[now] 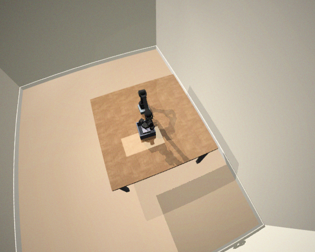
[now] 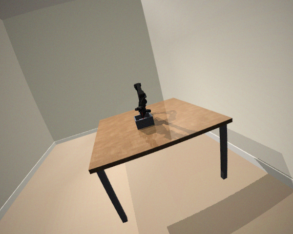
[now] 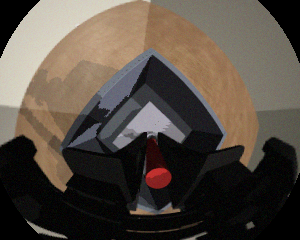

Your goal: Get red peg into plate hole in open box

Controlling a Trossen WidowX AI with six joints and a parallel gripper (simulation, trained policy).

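My gripper tip is now 2 cm below the red peg, 1 cm to the right of it and 1 cm past it. From my gripper tip the other things lie so: grey box 6 cm below, 1 cm to the left, 1 cm behind.
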